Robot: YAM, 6 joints.
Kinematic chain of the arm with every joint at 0, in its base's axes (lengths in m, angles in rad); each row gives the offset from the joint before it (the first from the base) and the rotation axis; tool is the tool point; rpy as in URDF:
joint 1: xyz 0 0 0.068 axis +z
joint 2: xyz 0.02 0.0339 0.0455 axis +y
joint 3: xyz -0.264 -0.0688 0 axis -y
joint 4: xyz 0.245 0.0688 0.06 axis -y
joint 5: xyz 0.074 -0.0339 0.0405 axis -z
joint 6: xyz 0.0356 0 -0.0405 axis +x
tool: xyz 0 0 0 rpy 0 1.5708 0
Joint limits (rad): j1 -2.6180..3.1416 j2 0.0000..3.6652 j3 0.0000..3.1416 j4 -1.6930..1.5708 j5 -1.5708..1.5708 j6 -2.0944..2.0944
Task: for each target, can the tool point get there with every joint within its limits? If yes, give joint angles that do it. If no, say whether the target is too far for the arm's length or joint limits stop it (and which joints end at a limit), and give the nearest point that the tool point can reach.
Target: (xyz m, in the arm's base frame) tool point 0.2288 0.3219 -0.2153
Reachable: yes | joints 1.0396 3.1894 1.7610 0.0449 1.2957 -0.2187
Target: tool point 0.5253 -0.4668 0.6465
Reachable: no: too far | nearest point 0.3837 -0.3410 0.4986 | short by 0.240 m
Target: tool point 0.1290 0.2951 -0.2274
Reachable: yes | joints 1.2611 3.1538 1.4563 0.2162 1.1834 -0.1945
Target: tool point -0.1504 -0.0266 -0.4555
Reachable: no: joint limits stop it (at a limit: joint 1, joint 2) | nearest point -0.1695 -0.0076 -0.3707 | short by 0.089 m
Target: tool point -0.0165 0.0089 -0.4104
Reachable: no: joint limits stop it (at a limit: joint 2) | nearest point -0.0577 0.0311 -0.3306 | short by 0.093 m
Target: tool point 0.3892 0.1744 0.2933
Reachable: yes | joints 0.3471 1.8689 1.2922 0.6955 -1.0946 -1.5172
